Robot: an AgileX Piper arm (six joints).
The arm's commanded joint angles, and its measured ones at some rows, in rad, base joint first. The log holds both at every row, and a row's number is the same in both.
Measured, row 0:
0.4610 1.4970 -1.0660 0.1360 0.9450 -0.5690
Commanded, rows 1 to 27:
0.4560 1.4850 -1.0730 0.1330 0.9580 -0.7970
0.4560 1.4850 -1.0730 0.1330 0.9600 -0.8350
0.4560 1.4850 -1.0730 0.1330 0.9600 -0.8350
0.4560 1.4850 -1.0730 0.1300 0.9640 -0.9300
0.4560 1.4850 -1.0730 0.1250 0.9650 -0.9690
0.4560 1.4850 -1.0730 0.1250 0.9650 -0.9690
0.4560 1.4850 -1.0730 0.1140 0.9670 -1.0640
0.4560 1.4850 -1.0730 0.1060 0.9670 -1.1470
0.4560 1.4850 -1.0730 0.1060 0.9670 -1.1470
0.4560 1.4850 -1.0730 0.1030 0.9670 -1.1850
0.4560 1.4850 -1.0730 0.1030 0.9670 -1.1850
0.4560 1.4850 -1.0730 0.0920 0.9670 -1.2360
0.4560 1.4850 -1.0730 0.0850 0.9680 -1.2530
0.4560 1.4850 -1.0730 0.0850 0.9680 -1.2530
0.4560 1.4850 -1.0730 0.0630 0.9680 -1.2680
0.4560 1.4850 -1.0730 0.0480 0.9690 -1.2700
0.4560 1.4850 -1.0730 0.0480 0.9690 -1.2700
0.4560 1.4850 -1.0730 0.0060 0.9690 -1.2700
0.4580 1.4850 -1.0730 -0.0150 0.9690 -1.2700
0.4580 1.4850 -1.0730 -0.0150 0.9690 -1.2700
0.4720 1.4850 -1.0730 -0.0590 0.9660 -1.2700
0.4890 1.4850 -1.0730 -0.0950 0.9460 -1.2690
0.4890 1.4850 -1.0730 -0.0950 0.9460 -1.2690
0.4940 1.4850 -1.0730 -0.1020 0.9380 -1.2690
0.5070 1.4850 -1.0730 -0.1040 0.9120 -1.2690
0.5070 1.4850 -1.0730 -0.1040 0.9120 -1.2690
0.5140 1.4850 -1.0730 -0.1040 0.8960 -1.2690
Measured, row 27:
0.4960 1.4970 -1.0660 -0.0910 0.9300 -1.2580
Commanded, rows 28 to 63:
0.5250 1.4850 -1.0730 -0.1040 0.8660 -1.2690
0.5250 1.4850 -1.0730 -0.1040 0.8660 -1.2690
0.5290 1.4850 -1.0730 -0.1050 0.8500 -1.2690
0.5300 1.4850 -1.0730 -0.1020 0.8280 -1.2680
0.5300 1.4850 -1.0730 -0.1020 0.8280 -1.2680
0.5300 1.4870 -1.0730 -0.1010 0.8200 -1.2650
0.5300 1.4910 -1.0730 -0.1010 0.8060 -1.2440
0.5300 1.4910 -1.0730 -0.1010 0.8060 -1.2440
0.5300 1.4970 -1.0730 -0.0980 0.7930 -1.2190
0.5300 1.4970 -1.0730 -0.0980 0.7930 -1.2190
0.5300 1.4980 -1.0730 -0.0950 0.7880 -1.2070
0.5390 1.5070 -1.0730 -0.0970 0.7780 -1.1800
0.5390 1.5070 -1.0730 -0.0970 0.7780 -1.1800
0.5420 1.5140 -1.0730 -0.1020 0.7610 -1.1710
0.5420 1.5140 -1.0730 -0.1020 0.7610 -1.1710
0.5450 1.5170 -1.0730 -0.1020 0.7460 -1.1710
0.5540 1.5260 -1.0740 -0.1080 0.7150 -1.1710
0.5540 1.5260 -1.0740 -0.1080 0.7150 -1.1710
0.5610 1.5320 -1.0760 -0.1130 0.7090 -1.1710
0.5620 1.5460 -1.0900 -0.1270 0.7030 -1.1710
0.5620 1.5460 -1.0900 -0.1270 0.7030 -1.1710
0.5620 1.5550 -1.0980 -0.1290 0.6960 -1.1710
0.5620 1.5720 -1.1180 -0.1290 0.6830 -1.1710
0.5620 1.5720 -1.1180 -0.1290 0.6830 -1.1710
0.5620 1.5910 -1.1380 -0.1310 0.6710 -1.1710
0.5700 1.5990 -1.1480 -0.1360 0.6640 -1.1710
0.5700 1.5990 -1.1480 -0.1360 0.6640 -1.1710
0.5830 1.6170 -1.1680 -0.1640 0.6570 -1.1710
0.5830 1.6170 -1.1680 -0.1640 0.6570 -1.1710
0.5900 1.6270 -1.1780 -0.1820 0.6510 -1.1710
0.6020 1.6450 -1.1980 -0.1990 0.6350 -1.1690
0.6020 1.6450 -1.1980 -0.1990 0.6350 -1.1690
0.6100 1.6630 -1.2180 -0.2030 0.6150 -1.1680
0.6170 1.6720 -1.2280 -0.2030 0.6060 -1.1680
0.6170 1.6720 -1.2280 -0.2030 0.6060 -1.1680
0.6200 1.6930 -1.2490 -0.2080 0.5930 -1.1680
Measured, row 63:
0.6120 1.6670 -1.2190 -0.1970 0.6190 -1.1770
